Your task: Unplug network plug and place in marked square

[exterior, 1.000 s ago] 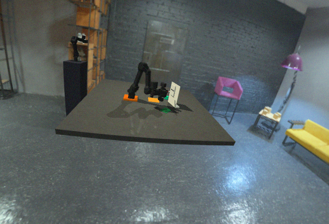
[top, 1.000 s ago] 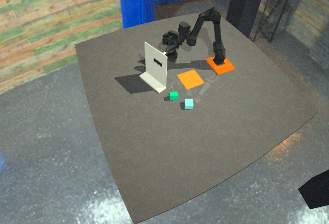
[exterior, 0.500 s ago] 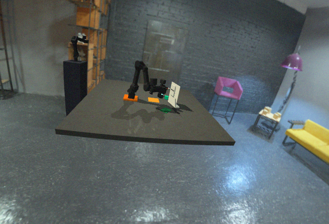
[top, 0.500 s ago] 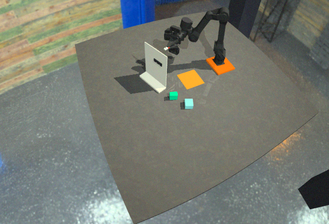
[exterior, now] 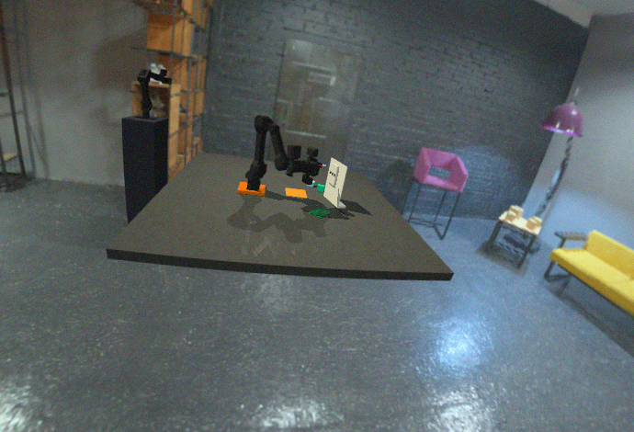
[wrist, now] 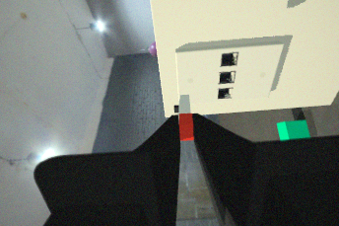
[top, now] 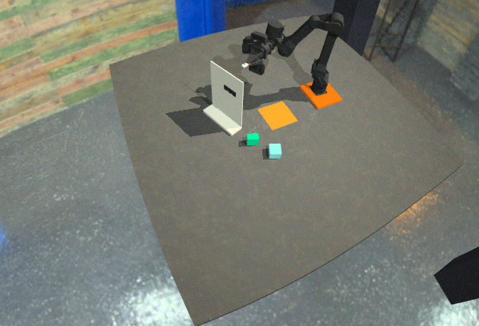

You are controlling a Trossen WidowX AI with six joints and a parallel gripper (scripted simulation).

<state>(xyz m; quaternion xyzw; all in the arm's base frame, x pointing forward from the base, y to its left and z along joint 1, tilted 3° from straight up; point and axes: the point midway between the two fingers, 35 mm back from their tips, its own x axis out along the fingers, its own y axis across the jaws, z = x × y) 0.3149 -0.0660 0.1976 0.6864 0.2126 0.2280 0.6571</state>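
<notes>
My gripper tip is 100 mm past the orange marked square, 100 mm to the right of it and 210 mm above it. Round my gripper tip: flat green patch 20 mm ahead, 130 mm to the right, 210 mm below; cream upright panel 100 mm ahead, 50 mm to the left, 110 mm below; network plug 10 mm ahead.
</notes>
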